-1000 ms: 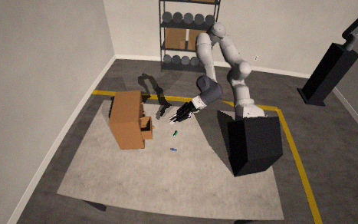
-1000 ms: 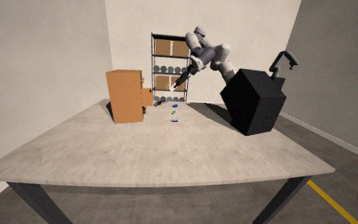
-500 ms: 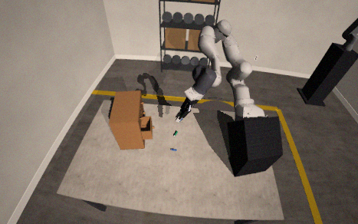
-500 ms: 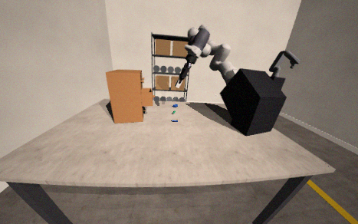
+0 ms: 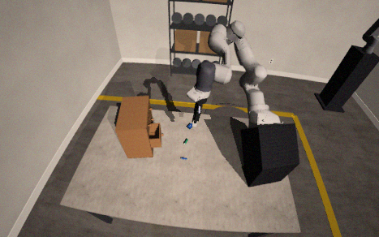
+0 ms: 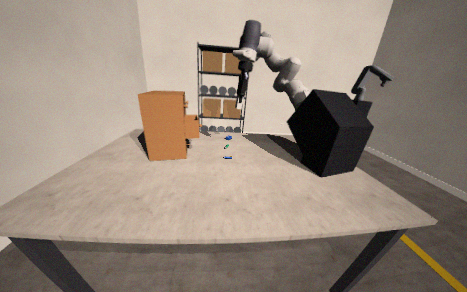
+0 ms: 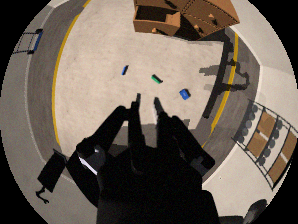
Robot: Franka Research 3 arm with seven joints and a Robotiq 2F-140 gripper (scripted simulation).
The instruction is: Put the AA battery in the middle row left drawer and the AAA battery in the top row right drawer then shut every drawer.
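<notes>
Right now my hand is 5 cm short of the green cylinder, 3 cm to the left of it and 28 cm above it. From my hand the other things lie so: larger blue battery (3 cm ahead, 19 cm to the right, 28 cm below); AAA battery (5 cm ahead, 12 cm to the left, 28 cm below).
</notes>
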